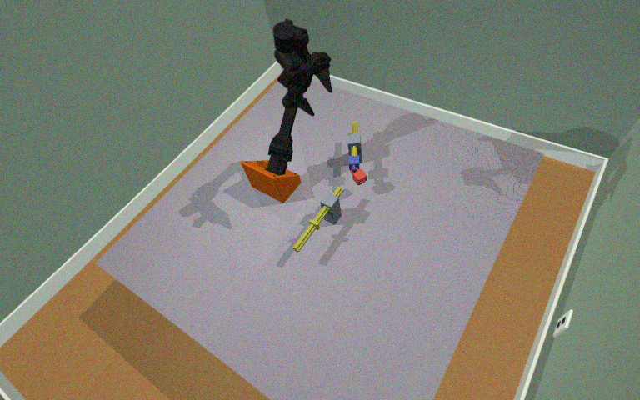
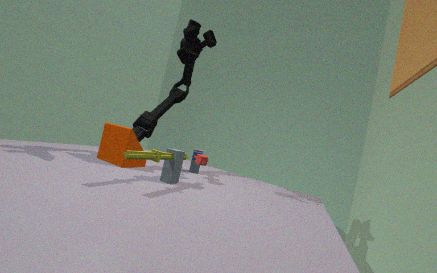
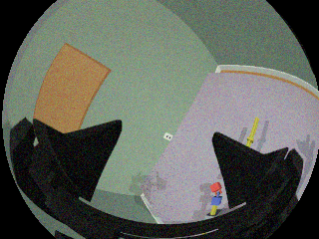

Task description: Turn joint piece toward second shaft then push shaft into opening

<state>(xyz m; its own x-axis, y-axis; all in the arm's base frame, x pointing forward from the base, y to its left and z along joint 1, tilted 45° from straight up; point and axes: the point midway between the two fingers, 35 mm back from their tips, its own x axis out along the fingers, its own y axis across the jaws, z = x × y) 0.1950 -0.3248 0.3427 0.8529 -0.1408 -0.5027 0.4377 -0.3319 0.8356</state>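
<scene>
Now: the red square joint piece 3 cm ahead of my gripper tip, 12 cm to the left of it and 45 cm below it.
</scene>
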